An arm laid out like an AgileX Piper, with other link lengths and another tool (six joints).
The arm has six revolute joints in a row. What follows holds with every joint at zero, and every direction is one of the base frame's. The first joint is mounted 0.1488 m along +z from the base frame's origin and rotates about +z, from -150 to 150 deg. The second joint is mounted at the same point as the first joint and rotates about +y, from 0 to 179.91 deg. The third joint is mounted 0.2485 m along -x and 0.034 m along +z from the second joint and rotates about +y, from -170 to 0 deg. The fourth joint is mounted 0.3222 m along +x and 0.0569 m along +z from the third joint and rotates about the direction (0.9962, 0, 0.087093), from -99.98 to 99.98 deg. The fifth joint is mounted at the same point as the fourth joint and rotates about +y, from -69.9 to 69.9 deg. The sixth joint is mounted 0.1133 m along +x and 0.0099 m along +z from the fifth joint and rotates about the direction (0.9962, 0, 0.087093), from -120 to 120 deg. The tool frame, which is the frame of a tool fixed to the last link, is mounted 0.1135 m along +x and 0.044 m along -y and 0.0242 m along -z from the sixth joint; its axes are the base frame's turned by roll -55.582, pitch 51.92 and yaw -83.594 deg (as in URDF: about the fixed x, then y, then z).
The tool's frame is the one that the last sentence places.
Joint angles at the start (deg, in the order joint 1, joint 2, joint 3, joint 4, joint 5, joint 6): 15.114, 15.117, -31.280, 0.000, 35.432, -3.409
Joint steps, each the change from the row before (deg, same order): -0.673, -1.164, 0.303, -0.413, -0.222, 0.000; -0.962, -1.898, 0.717, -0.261, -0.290, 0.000; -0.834, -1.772, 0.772, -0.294, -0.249, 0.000; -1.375, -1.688, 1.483, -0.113, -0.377, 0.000; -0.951, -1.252, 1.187, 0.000, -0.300, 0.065; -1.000, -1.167, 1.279, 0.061, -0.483, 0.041; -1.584, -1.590, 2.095, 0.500, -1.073, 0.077; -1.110, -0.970, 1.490, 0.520, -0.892, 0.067; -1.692, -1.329, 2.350, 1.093, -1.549, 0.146
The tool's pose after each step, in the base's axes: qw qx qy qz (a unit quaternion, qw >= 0); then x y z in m. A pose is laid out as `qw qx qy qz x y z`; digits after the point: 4 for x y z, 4 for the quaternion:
0.6711 -0.2198 0.6409 -0.3009 0.2732 0.0217 0.3090
0.6768 -0.2092 0.6345 -0.3092 0.2696 0.0155 0.3129
0.6813 -0.2004 0.6286 -0.3170 0.2663 0.0100 0.3154
0.6806 -0.1908 0.6276 -0.3263 0.2645 0.0029 0.3117
0.6800 -0.1838 0.6275 -0.3319 0.2633 -0.0016 0.3080
0.6793 -0.1766 0.6274 -0.3374 0.2627 -0.0061 0.3039
0.6787 -0.1640 0.6284 -0.3429 0.2628 -0.0119 0.2963
0.6785 -0.1547 0.6296 -0.3455 0.2635 -0.0155 0.2905
0.6783 -0.1391 0.6325 -0.3471 0.2652 -0.0203 0.2807

